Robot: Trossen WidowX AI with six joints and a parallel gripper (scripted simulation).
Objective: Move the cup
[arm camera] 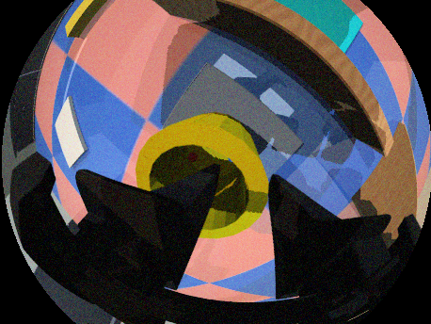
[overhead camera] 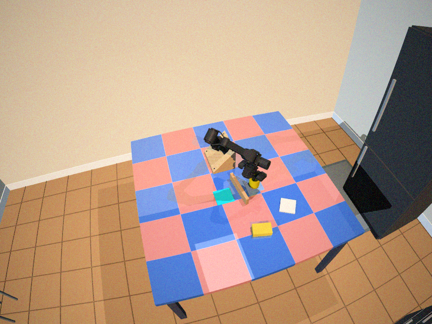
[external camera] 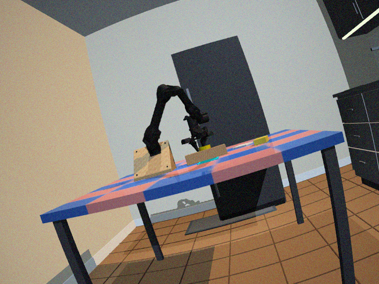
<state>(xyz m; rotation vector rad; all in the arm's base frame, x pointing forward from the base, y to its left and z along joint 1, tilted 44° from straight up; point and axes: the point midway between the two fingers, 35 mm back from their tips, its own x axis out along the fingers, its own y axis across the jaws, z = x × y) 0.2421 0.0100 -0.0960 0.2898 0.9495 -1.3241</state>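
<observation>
Right now my gripper tip is 20 mm short of the yellow cup, 10 mm to the right of it and 10 mm above it. Also, from my gripper tip: cyan pad (30 mm ahead, 200 mm to the right, 50 mm below); then wooden bar (20 mm ahead, 100 mm to the right, 30 mm below); then red marble (40 mm ahead, 20 mm to the left, 30 mm below).
</observation>
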